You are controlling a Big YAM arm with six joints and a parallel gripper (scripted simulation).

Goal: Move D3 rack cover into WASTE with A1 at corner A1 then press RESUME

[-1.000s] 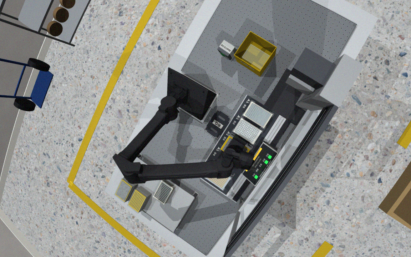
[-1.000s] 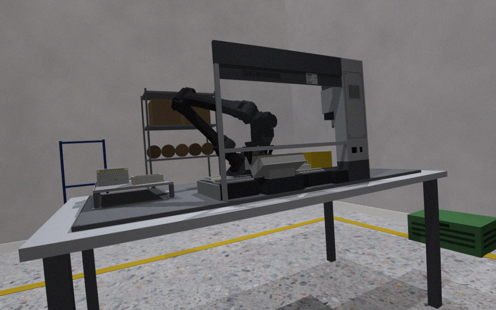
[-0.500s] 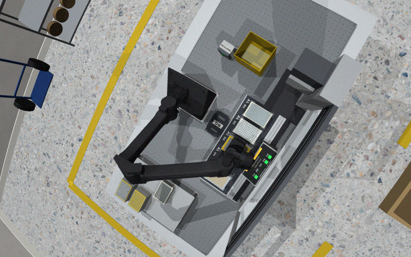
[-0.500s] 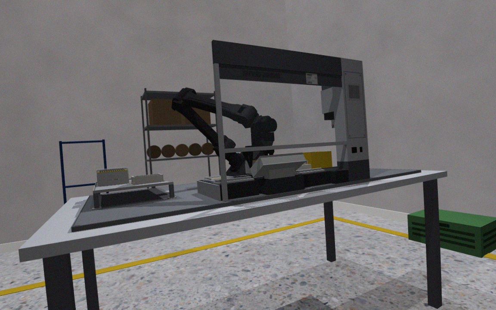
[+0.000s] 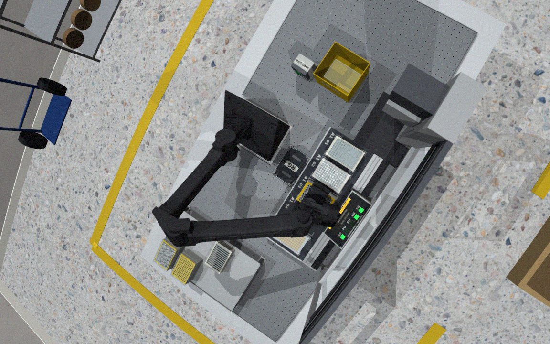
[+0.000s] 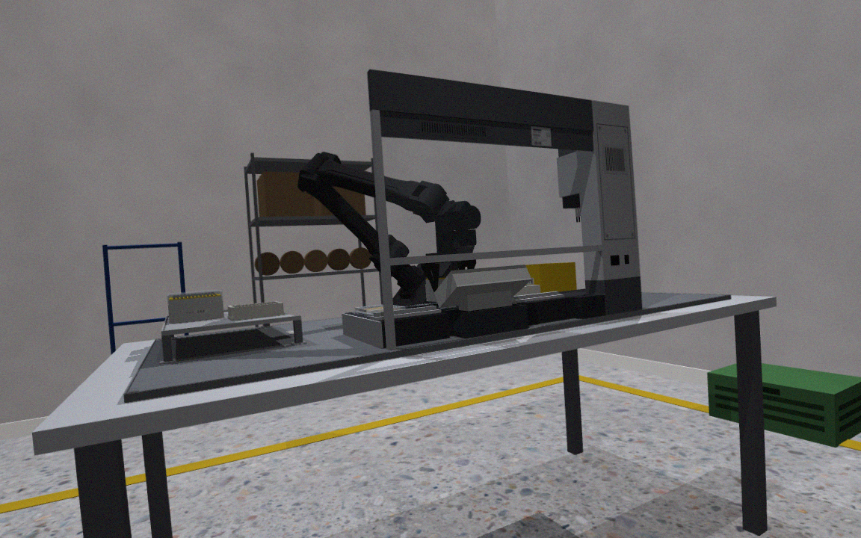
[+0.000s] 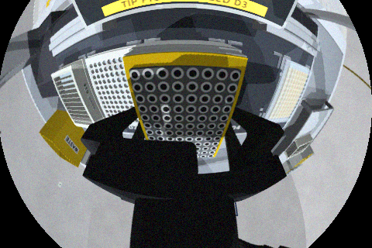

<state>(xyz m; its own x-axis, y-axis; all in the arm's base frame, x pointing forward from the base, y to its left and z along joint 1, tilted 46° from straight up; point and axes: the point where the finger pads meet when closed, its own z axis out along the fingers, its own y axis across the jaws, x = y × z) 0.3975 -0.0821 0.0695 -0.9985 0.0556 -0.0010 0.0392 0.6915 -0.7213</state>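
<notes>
Right now the tip rack is 10 mm to the right of my hand and 10 mm above it. Also, from my hand: plate (10 mm ahead, 100 mm to the left, 40 mm below); then frame bar (190 mm ahead, 40 mm to the left, 80 mm above); then frame post (180 mm ahead, 260 mm to the right, 140 mm above).
</notes>
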